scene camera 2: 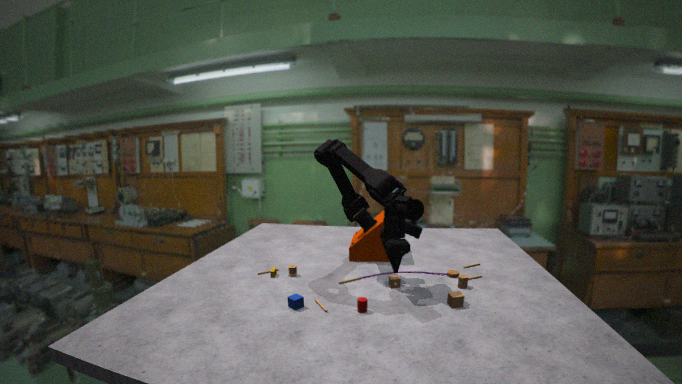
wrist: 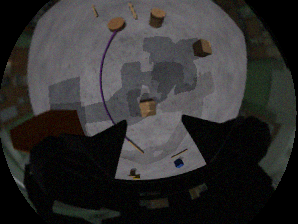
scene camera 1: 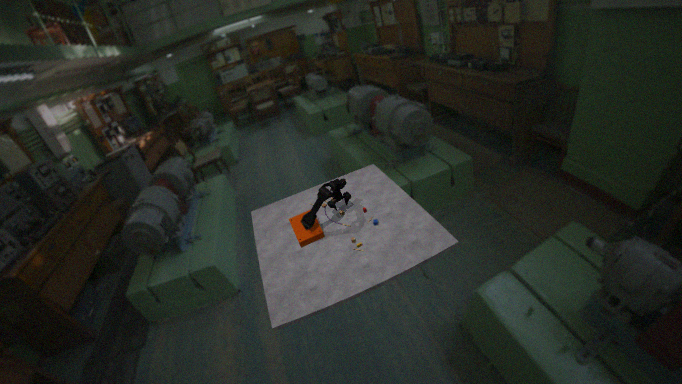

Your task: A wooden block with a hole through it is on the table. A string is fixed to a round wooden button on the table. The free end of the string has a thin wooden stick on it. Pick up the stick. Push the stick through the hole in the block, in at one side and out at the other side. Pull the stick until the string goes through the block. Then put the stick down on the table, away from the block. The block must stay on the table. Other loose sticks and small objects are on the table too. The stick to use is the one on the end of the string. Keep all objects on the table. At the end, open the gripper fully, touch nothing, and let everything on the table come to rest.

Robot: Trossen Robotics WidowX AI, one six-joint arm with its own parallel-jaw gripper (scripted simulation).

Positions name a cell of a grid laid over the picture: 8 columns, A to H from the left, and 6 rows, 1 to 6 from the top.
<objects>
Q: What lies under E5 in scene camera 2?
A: My gripper.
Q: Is my gripper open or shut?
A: Open.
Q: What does my gripper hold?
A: Nothing.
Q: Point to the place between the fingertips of my gripper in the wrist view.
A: At E4
</objects>
